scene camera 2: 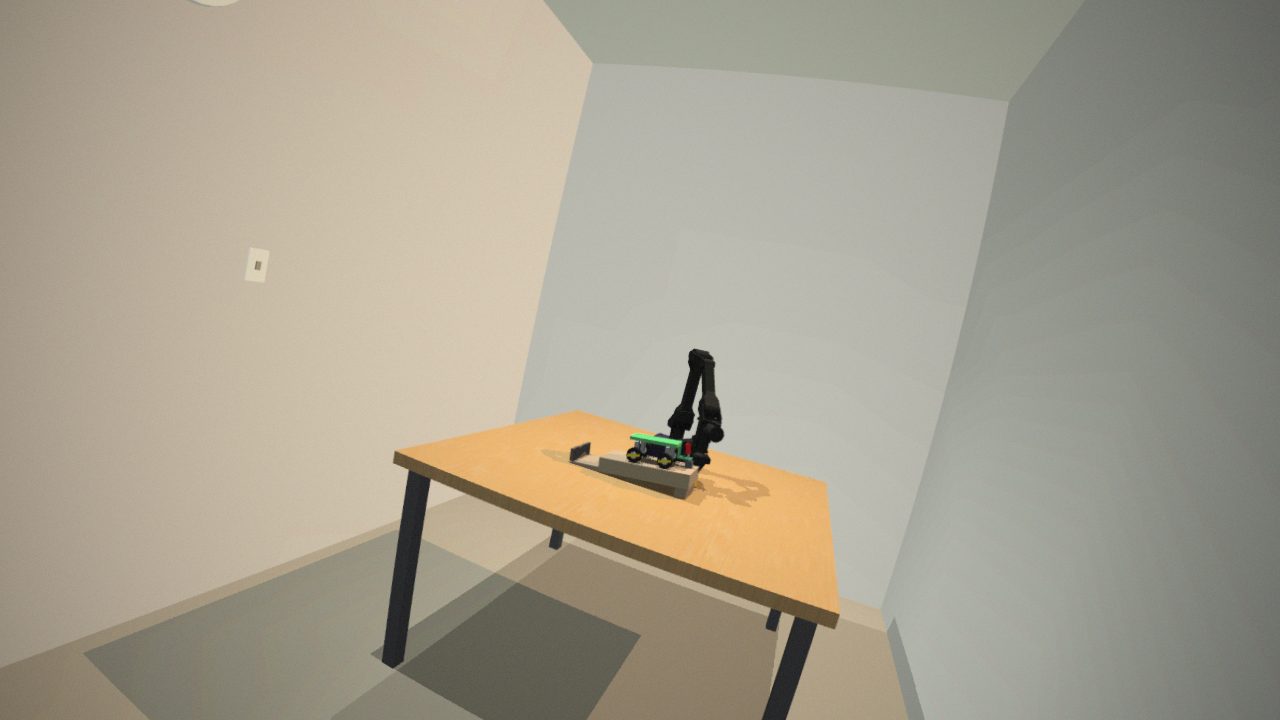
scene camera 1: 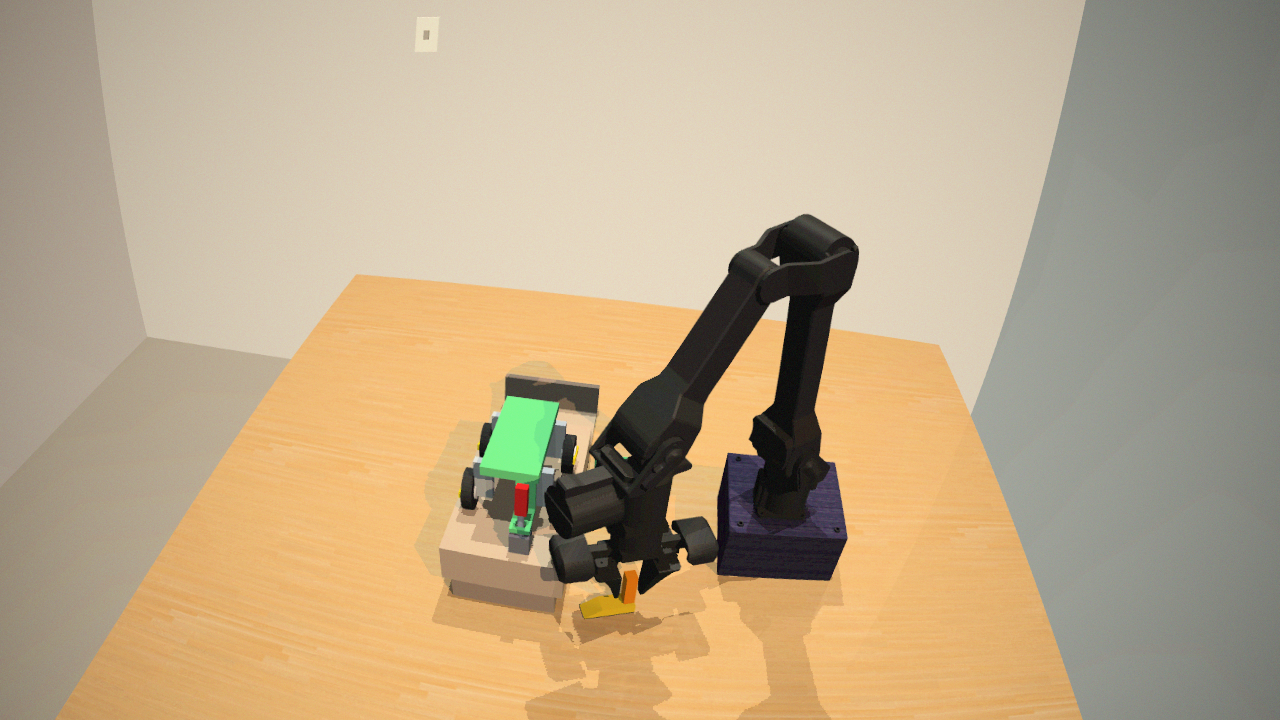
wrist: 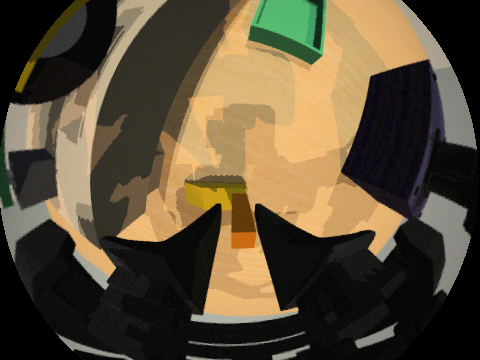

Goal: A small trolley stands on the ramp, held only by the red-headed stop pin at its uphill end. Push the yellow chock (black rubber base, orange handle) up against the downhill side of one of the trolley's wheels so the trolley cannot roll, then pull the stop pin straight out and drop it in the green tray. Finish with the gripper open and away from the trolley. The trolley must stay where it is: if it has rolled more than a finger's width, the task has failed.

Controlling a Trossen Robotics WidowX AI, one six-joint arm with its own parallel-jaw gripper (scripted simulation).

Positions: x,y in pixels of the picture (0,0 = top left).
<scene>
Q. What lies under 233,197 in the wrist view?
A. A yellow chock.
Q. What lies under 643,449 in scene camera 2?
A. A green-topped trolley.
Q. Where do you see a yellow chock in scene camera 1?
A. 606,605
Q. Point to a stop wall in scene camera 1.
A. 581,397
</scene>
